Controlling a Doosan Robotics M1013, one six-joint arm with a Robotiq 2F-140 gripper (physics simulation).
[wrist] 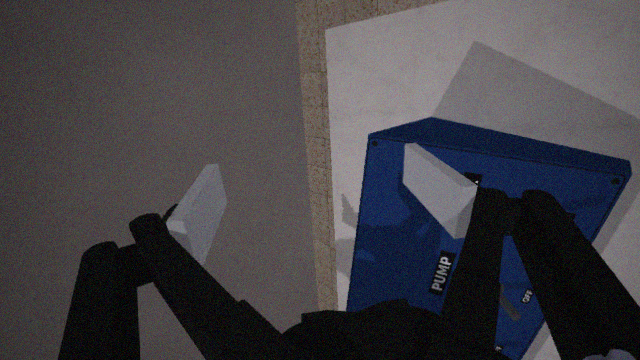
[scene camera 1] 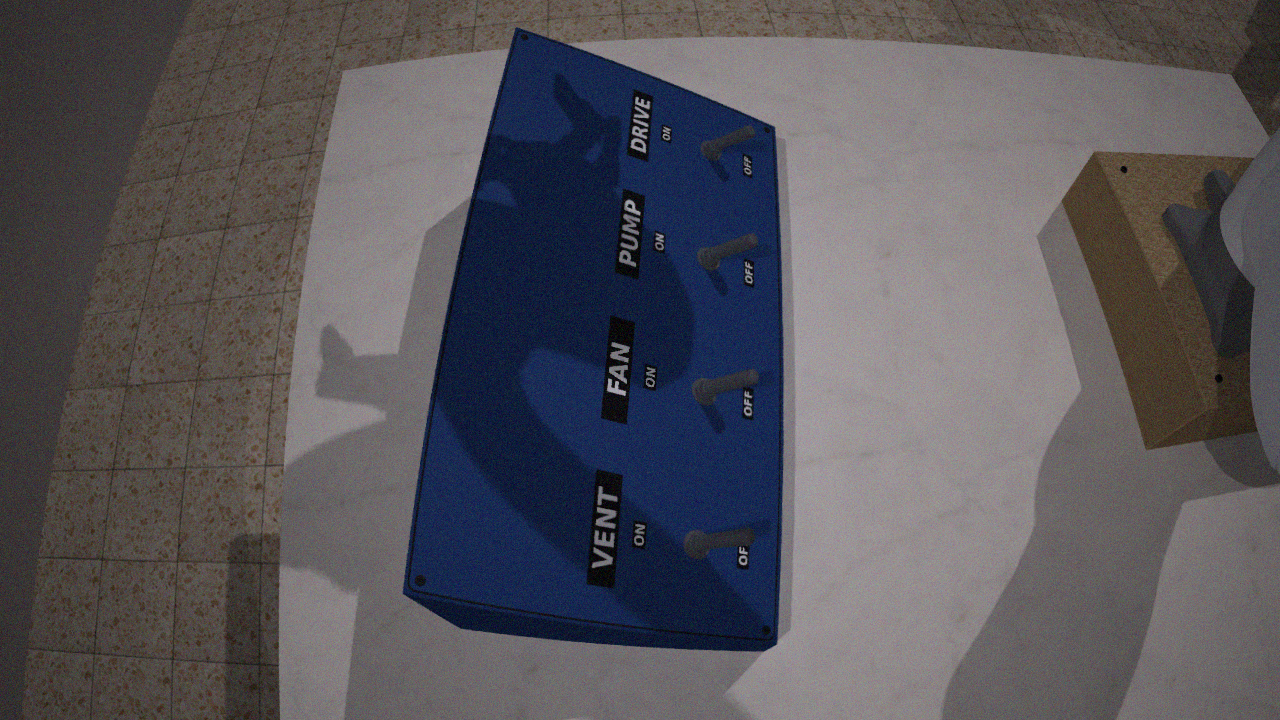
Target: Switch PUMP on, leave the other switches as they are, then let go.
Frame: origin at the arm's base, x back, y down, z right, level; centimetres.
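Where they show: gripper, between the fingertips: point(wrist: 315, 173); arm's base, origin of its link: point(scene camera 1: 1249, 281).
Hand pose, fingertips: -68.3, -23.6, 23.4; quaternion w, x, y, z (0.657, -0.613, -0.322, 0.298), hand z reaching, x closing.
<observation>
Each offset is from my fingertips to the centre of the thing, as dx, dy, dz. Level surfaces: height alone.
The blue switch panel @(+1.5, +28.0, -26.9) point(scene camera 1: 554, 295) point(wrist: 390, 280) lies on the white table. In scene camera 1, the PUMP lever @(+10.9, +23.2, -21.8) point(scene camera 1: 729, 251) is second from the top, right of the PUMP label @(+2.7, +22.0, -21.0) point(scene camera 1: 630, 232), and leans toward OFF. The DRIVE lever @(+12.0, +23.2, -9.8) point(scene camera 1: 729, 143), FAN lever @(+9.9, +23.2, -33.7) point(scene camera 1: 726, 385) and VENT lever @(+8.8, +23.2, -45.7) point(scene camera 1: 720, 540) also lean toward OFF. In the wrist view my gripper point(wrist: 315, 173) is open and empty. Its right finger hangs over the panel above the PUMP label point(wrist: 442, 272), its left finger beyond the table edge. Part of a lever point(wrist: 510, 302) shows behind the right finger linkage; which one is unclear.
A brown box point(scene camera 1: 1141, 313) stands on the white table @(dy +34.4) point(scene camera 1: 913, 358) point(wrist: 390, 65) at the right, with a grey shape point(scene camera 1: 1208, 277) and a pale rounded part over it. Tiled floor point(scene camera 1: 161, 358) lies beyond the left table edge. Shadows fall across the panel.
</observation>
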